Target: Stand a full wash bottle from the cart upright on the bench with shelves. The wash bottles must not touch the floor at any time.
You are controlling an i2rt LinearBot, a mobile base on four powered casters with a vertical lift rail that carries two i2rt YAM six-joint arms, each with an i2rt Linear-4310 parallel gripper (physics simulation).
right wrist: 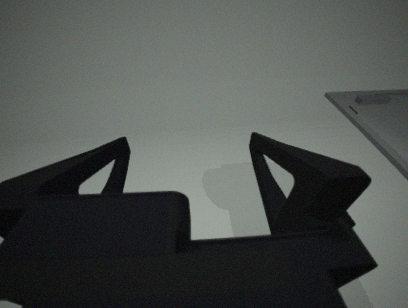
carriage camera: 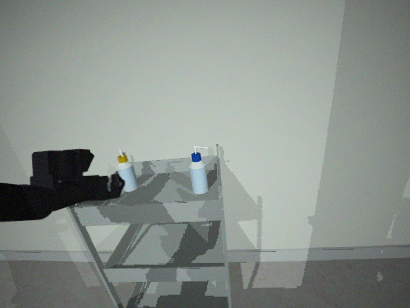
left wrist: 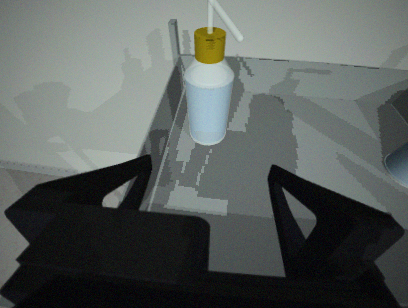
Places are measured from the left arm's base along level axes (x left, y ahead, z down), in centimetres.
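Pixels of known places: left gripper, fingertip midpoint: (carriage camera: 110,183) (left wrist: 210,166); right gripper, fingertip midpoint: (right wrist: 190,141).
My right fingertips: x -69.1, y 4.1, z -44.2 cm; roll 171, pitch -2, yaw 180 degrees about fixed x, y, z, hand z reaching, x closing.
For each thing: its top centre in the pictures, then the offset to it from my right fingertips.
- wash bottle with a yellow cap, top centre: (carriage camera: 120,149) dx +70.8, dy +48.3, dz +20.0 cm
- wash bottle with a blue cap, top centre: (carriage camera: 197,145) dx +40.9, dy +44.9, dz +20.0 cm
A wash bottle with a yellow cap (carriage camera: 128,177) (left wrist: 209,112) stands upright on the top tray of the grey cart (carriage camera: 165,212) (left wrist: 320,80). A wash bottle with a blue cap (carriage camera: 199,179) stands upright on the same tray, at its right side; part of its body shows at the right edge of the left wrist view. My left gripper (left wrist: 210,166) is open, its fingers in front of the yellow-capped bottle and not around it. In the carriage camera its fingertips are close by that bottle's left side. My right gripper (right wrist: 190,141) is open and empty, away from the cart. The bench does not show clearly.
A pale wall (carriage camera: 200,75) (right wrist: 175,65) stands behind the cart. The cart has raised tray edges, corner posts and lower shelves (carriage camera: 165,273). A grey flat panel with a raised edge (right wrist: 367,131) shows at the right of the right wrist view.
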